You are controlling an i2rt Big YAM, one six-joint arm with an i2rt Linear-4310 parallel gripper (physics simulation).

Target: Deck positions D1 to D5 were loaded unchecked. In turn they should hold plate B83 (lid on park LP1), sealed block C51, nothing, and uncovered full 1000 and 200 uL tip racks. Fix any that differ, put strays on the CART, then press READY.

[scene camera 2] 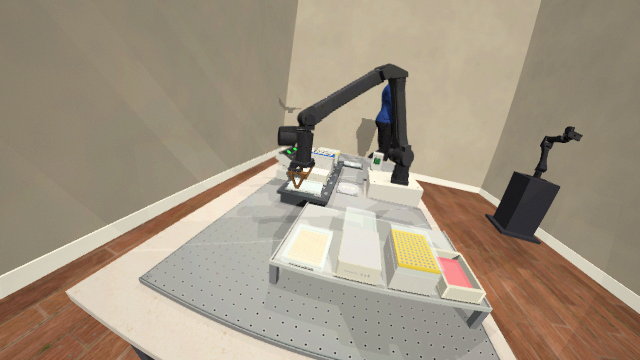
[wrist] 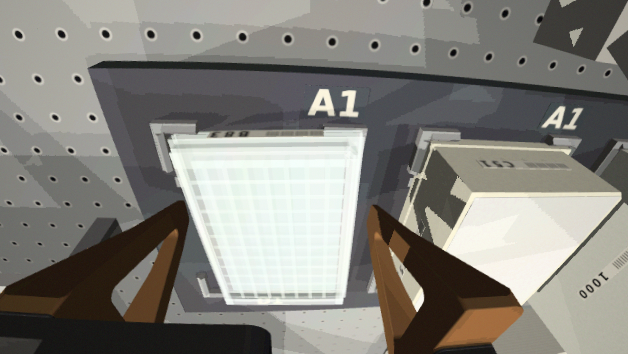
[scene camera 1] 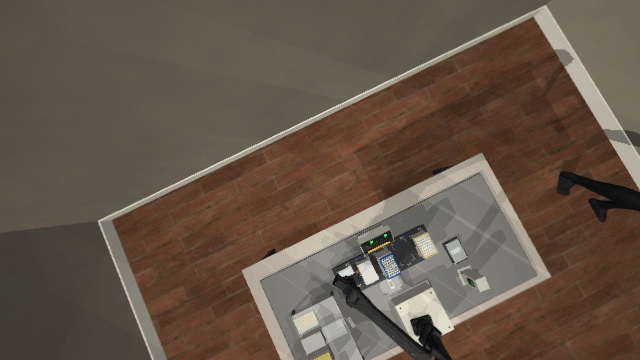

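Pixels of known places: gripper, fingertip midpoint: (scene camera 2: 300, 184) (wrist: 279, 212) (scene camera 1: 348, 275); arm's base, origin of the base link: (scene camera 2: 399, 181) (scene camera 1: 421, 324).
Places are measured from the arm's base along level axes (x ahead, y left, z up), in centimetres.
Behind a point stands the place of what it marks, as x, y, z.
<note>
My gripper (wrist: 279, 212) @(38.1, 33.3, -1.6) (scene camera 2: 301, 179) @(38.1, 33.3, -1.6) is open and empty, its fingertips beside the two long sides of plate B83 (wrist: 270, 225) @(37.6, 33.6, -1.1) (scene camera 1: 346, 271) @(40.6, 33.6, -1.2) (scene camera 2: 306, 188) @(34.1, 36.5, -1.2). The plate sits at the end position of the dark deck (wrist: 225, 92) @(43.4, 36.5, -2.8); a clear cover appears to lie over its wells. White-topped block C51 (wrist: 535, 235) @(41.3, 21.5, 1.4) (scene camera 1: 368, 272) @(37.5, 21.3, 1.4) stands in the second position. A blue-rimmed tip rack (scene camera 1: 390, 266) @(39.7, 9.0, 7.0) (scene camera 2: 324, 157) @(36.8, 12.8, 6.0), labelled 1000 in the wrist view, stands in the third. The fourth position shows bare, and a yellow-rimmed rack (scene camera 1: 425, 245) @(44.2, -14.7, 4.2) stands in the fifth.
A raised grey tray (scene camera 1: 350, 345) @(-1.3, 43.8, -1.9) holds a cream-welled plate (scene camera 2: 308, 246) @(19.3, 66.8, -0.2), a pale box (scene camera 2: 359, 250) @(8.8, 65.5, 2.3), a yellow-topped rack (scene camera 2: 414, 250) @(-1.6, 64.0, 5.1) and a pink-lined bin (scene camera 2: 456, 272) @(-13.8, 59.2, -0.5). A box with green lights (scene camera 1: 377, 242) @(53.4, 11.4, 3.8) adjoins the deck. A pale pad (scene camera 1: 391, 285) @(22.3, 9.0, -7.1) lies between deck and arm base (scene camera 1: 425, 305) @(9.1, -5.6, -0.8).
</note>
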